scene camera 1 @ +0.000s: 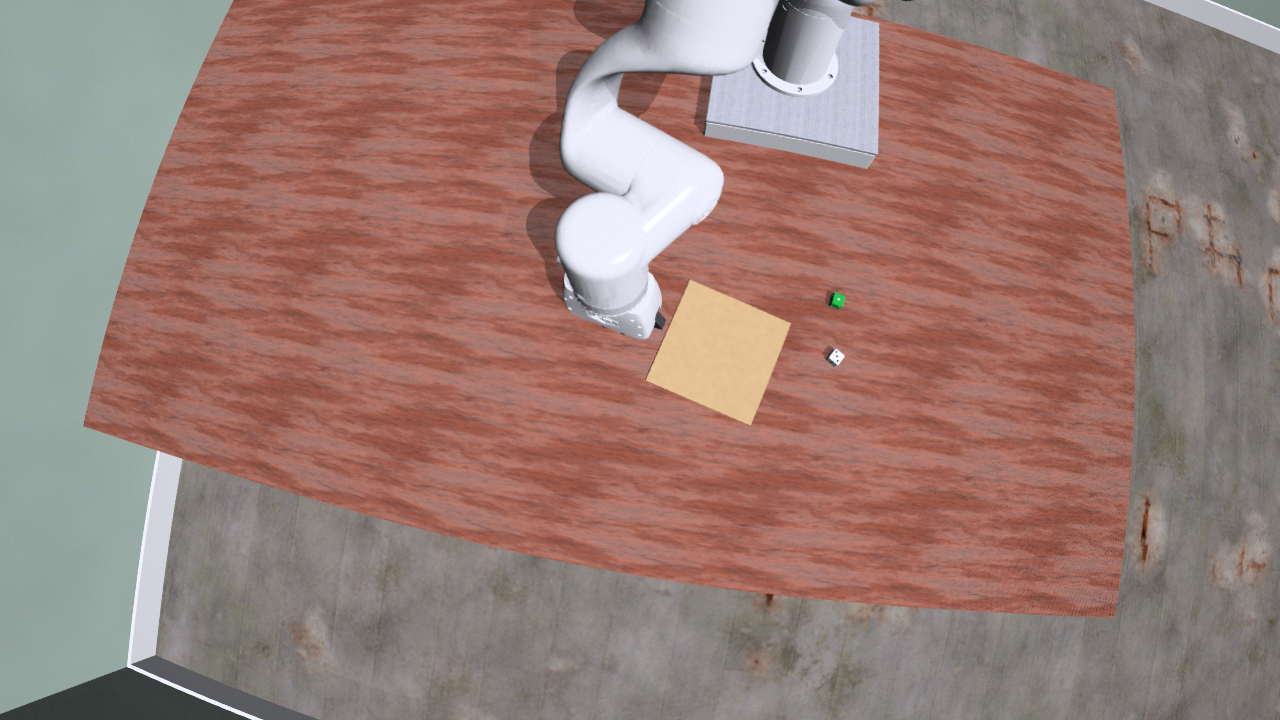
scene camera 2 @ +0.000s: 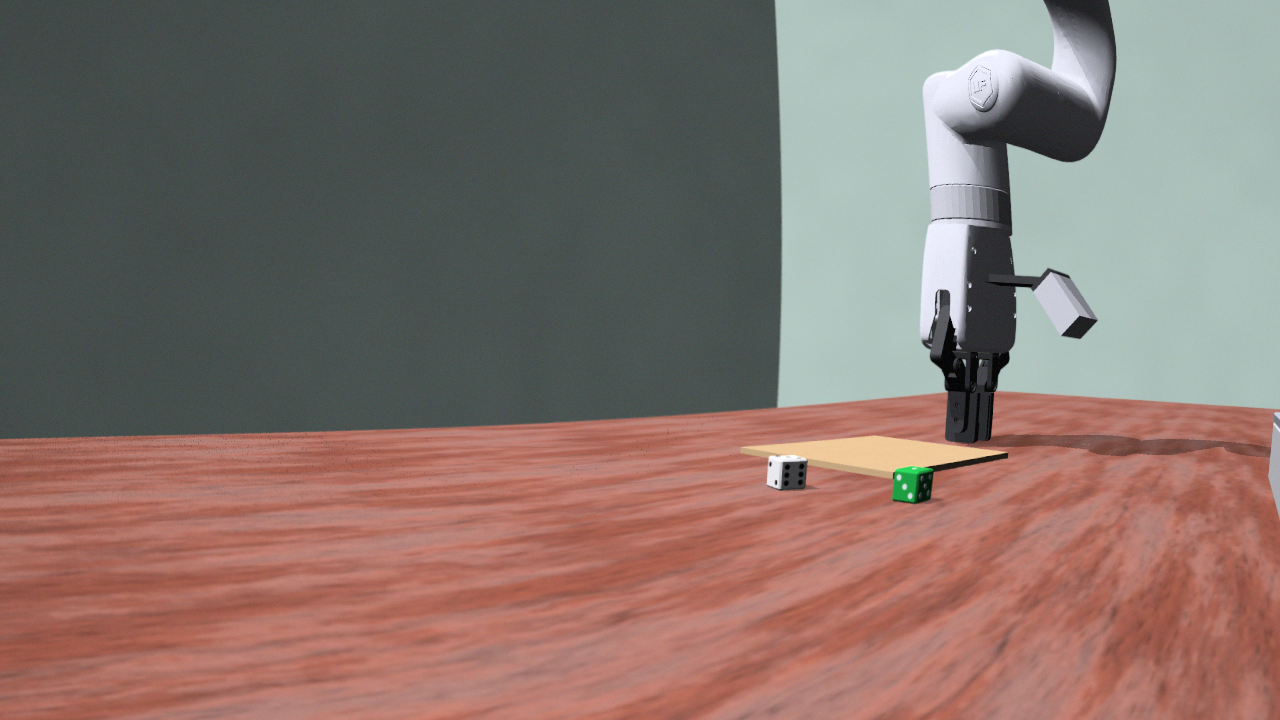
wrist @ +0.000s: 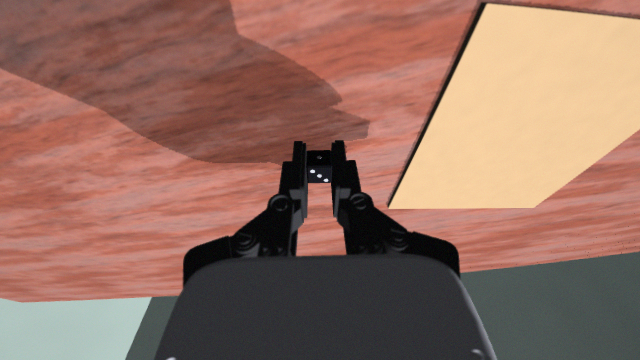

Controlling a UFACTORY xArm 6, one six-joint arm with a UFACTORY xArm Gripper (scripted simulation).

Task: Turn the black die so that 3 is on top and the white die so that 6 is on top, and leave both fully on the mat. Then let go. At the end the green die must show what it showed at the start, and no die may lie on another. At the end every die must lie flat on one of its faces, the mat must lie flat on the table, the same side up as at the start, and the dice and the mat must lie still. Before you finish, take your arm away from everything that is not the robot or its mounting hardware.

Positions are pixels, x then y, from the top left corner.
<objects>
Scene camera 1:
my gripper: 618, 319
tan mat: 719, 352
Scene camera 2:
my gripper: 967, 440
green die: 912, 484
tan mat: 878, 456
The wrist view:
my gripper: 319, 157
tan mat: 531, 101
black die: 319, 162
</objects>
